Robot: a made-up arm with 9 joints. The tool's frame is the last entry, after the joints.
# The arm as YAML. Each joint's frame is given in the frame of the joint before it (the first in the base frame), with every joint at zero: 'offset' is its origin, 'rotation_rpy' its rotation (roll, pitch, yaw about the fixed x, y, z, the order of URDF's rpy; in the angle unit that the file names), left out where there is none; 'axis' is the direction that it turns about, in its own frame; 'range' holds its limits. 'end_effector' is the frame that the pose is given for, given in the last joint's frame.
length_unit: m
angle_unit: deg
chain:
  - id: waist
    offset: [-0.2, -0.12, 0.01]
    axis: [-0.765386, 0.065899, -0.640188]
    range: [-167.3, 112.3]
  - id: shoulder
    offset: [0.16, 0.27, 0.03]
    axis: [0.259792, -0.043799, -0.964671]
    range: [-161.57, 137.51]
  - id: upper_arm
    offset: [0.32, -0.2, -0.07]
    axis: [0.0, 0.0, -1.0]
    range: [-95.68, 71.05]
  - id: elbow
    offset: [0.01, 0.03, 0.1]
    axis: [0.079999, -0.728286, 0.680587]
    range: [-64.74, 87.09]
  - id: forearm
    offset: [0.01, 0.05, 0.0]
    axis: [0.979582, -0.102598, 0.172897]
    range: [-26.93, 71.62]
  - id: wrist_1
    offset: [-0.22, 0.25, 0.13]
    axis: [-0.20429, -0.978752, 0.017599]
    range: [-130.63, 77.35]
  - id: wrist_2
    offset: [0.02, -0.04, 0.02]
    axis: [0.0, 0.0, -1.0]
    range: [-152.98, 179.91]
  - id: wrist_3
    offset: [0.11, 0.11, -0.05]
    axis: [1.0, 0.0, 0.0]
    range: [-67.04, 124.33]
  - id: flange
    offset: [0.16, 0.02, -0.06]
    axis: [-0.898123, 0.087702, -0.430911]
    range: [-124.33, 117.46]
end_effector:
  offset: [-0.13, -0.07, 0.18]
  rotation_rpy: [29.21, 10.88, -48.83]
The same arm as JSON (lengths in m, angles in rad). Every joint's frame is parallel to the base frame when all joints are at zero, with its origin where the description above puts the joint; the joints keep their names.
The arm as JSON. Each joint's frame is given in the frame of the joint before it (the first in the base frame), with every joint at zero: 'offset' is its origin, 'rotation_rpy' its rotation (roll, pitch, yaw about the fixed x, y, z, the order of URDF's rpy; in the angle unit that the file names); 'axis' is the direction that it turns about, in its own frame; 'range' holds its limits. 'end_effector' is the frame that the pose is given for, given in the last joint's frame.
{
  "length_unit": "m",
  "angle_unit": "rad",
  "chain": [
    {
      "id": "waist",
      "offset": [
        -0.2,
        -0.12,
        0.01
      ],
      "rotation_rpy": [
        0.0,
        0.0,
        0.0
      ],
      "axis": [
        -0.765386,
        0.065899,
        -0.640188
      ],
      "range": [
        -2.9199,
        1.96
      ]
    },
    {
      "id": "shoulder",
      "offset": [
        0.16,
        0.27,
        0.03
      ],
      "rotation_rpy": [
        0.0,
        0.0,
        0.0
      ],
      "axis": [
        0.259792,
        -0.043799,
        -0.964671
      ],
      "range": [
        -2.8199,
        2.4
      ]
    },
    {
      "id": "upper_arm",
      "offset": [
        0.32,
        -0.2,
        -0.07
      ],
      "rotation_rpy": [
        0.0,
        0.0,
        0.0
      ],
      "axis": [
        0.0,
        0.0,
        -1.0
      ],
      "range": [
        -1.6699,
        1.2401
      ]
    },
    {
      "id": "elbow",
      "offset": [
        0.01,
        0.03,
        0.1
      ],
      "rotation_rpy": [
        0.0,
        0.0,
        0.0
      ],
      "axis": [
        0.079999,
        -0.728286,
        0.680587
      ],
      "range": [
        -1.1299,
        1.52
      ]
    },
    {
      "id": "forearm",
      "offset": [
        0.01,
        0.05,
        0.0
      ],
      "rotation_rpy": [
        0.0,
        0.0,
        0.0
      ],
      "axis": [
        0.979582,
        -0.102598,
        0.172897
      ],
      "range": [
        -0.47,
        1.25
      ]
    },
    {
      "id": "wrist_1",
      "offset": [
        -0.22,
        0.25,
        0.13
      ],
      "rotation_rpy": [
        0.0,
        0.0,
        0.0
      ],
      "axis": [
        -0.20429,
        -0.978752,
        0.017599
      ],
      "range": [
        -2.2799,
        1.35
      ]
    },
    {
      "id": "wrist_2",
      "offset": [
        0.02,
        -0.04,
        0.02
      ],
      "rotation_rpy": [
        0.0,
        0.0,
        0.0
      ],
      "axis": [
        0.0,
        0.0,
        -1.0
      ],
      "range": [
        -2.67,
        3.14
      ]
    },
    {
      "id": "wrist_3",
      "offset": [
        0.11,
        0.11,
        -0.05
      ],
      "rotation_rpy": [
        0.0,
        0.0,
        0.0
      ],
      "axis": [
        1.0,
        0.0,
        0.0
      ],
      "range": [
        -1.1701,
        2.17
      ]
    },
    {
      "id": "flange",
      "offset": [
        0.16,
        0.02,
        -0.06
      ],
      "rotation_rpy": [
        0.0,
        0.0,
        0.0
      ],
      "axis": [
        -0.898123,
        0.087702,
        -0.430911
      ],
      "range": [
        -2.17,
        2.0501
      ]
    }
  ],
  "end_effector": {
    "offset": [
      -0.13,
      -0.07,
      0.18
    ],
    "rotation_rpy": [
      0.5098,
      0.1899,
      -0.8522
    ]
  }
}

